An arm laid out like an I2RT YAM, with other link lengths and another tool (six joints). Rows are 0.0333 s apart.
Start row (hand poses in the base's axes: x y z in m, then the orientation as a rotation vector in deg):
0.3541 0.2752 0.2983 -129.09 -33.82 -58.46
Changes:
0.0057 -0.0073 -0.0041 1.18 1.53 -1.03
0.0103 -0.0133 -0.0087 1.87 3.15 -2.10
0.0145 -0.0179 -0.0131 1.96 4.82 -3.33
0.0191 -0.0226 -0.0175 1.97 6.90 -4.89
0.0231 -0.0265 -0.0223 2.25 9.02 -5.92
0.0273 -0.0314 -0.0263 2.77 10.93 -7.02
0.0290 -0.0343 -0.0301 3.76 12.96 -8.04
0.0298 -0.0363 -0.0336 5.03 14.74 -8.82
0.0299 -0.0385 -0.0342 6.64 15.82 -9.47
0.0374 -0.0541 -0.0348 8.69 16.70 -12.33
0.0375 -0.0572 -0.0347 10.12 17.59 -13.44
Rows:
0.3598 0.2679 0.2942 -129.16 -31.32 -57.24
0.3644 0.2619 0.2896 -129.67 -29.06 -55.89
0.3686 0.2573 0.2852 -130.77 -26.97 -54.50
0.3732 0.2526 0.2808 -132.20 -24.38 -52.74
0.3772 0.2487 0.2760 -133.09 -22.18 -50.70
0.3814 0.2438 0.2720 -133.69 -19.85 -48.95
0.3831 0.2409 0.2682 -133.82 -17.29 -47.07
0.3839 0.2389 0.2647 -133.48 -14.95 -45.40
0.3840 0.2367 0.2641 -132.56 -12.88 -44.56
0.3915 0.2211 0.2635 -132.07 -8.25 -44.90
0.3916 0.2180 0.2636 -131.38 -5.89 -44.43

